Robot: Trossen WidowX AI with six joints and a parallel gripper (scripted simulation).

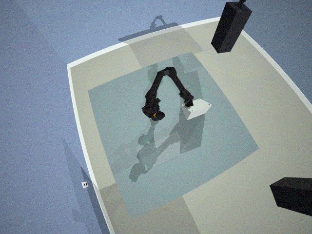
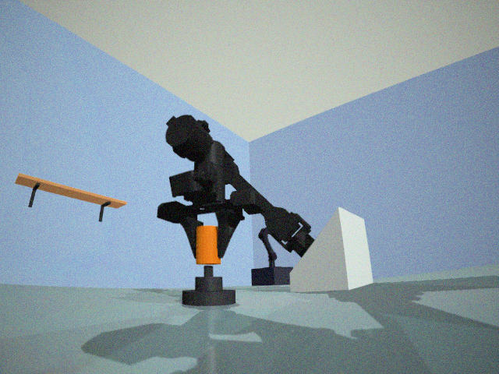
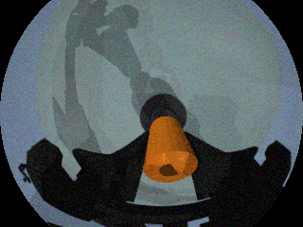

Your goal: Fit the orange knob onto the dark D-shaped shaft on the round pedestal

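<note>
The orange knob lies 2 cm above my gripper tip. The rest, counted from my gripper tip: round dark pedestal: 4 cm below.
</note>
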